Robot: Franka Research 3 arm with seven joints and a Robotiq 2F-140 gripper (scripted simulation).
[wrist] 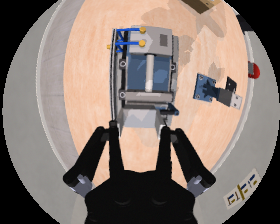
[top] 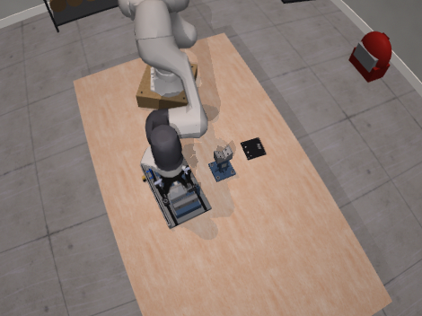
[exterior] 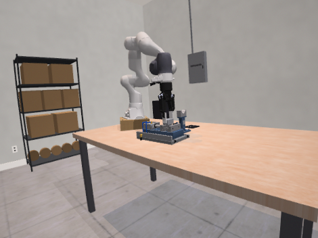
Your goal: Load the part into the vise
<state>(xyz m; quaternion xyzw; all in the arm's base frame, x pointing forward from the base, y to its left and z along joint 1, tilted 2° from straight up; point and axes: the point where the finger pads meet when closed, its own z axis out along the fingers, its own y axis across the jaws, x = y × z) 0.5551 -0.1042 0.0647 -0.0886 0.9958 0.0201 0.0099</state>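
Now: hand 3 cm above the part. Round my hand: vise 7 cm behind, 1 cm to the left, 10 cm below; black infeed plate 16 cm behind, 39 cm to the left, 14 cm below.
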